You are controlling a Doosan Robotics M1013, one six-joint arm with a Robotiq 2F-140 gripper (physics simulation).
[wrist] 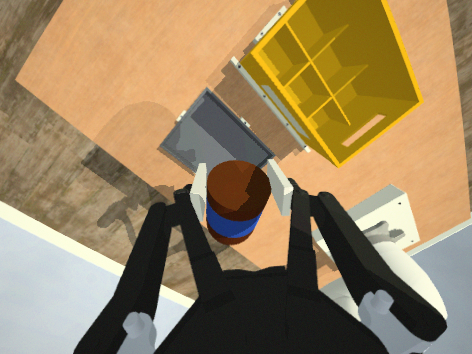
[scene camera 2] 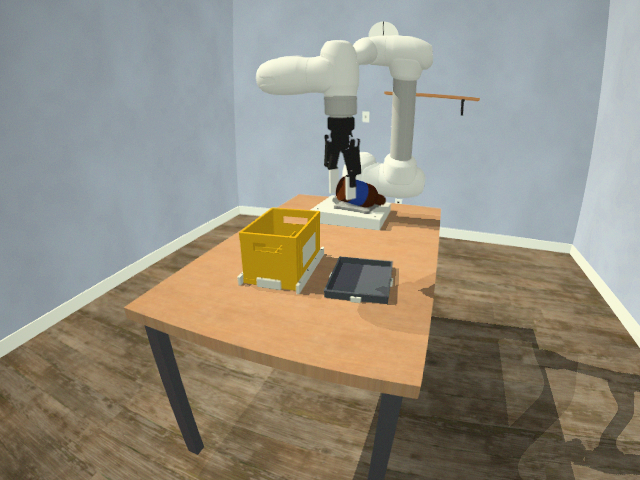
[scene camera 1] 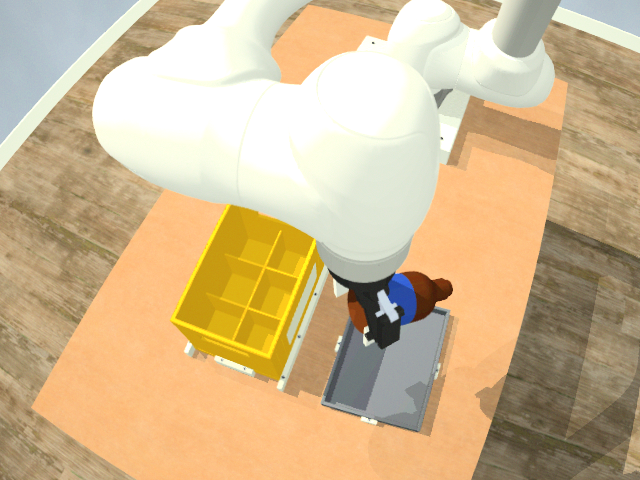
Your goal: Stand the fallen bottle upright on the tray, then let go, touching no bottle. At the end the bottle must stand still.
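Seen in the pictures: gripper, fingertip midpoint: [wrist: 237, 172] [scene camera 2: 342, 195] [scene camera 1: 359, 314]; arm's base, link origin: [scene camera 2: 356, 207].
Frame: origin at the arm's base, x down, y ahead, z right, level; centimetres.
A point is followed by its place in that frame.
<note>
The brown bottle with a blue label [scene camera 1: 424, 297] {x -26.1, y 61.3, z -26.8 cm} [scene camera 2: 360, 192] {x -25.1, y 66.3, z -25.2 cm} [wrist: 234, 225] {x -28.2, y 63.8, z -22.9 cm} is in the air, tilted close to horizontal. In both scene views its neck points right, slightly downward in scene camera 2. My gripper [scene camera 1: 354, 312] {x -23.7, y 67.1, z -19.9 cm} [scene camera 2: 341, 187] {x -23.7, y 67.1, z -19.9 cm} [wrist: 237, 172] {x -23.7, y 67.1, z -19.9 cm} is shut on the bottle near its base end, one pale finger pad on each side. In the wrist view the base faces the camera and the neck is hidden. The grey tray [scene camera 1: 403, 372] {x 4.7, y 63.7, z -29.5 cm} [scene camera 2: 374, 279] {x 4.7, y 60.5, z -29.2 cm} [wrist: 210, 130] {x 4.7, y 68.2, z -24.6 cm} lies on the table, well below the bottle and apart from it. No bottle shows on the tray.
A yellow crate with dividers [scene camera 1: 227, 343] {x -11.9, y 78.4, z -2.4 cm} [scene camera 2: 269, 266] {x -2.0, y 78.7, z -1.1 cm} [wrist: 395, 75] {x -9.5, y 60.1, z 11.7 cm} stands beside the tray, its walls taller than the tray's rim. Small white brackets edge both on the wooden table [scene camera 1: 155, 387] {x 5.2, y 92.1, z 10.8 cm} [scene camera 2: 232, 315] {x 5.2, y 97.8, z -0.6 cm}. The white robot base plate [scene camera 2: 356, 219] {x 1.2, y 14.8, z -5.5 cm} is at the table's back.
</note>
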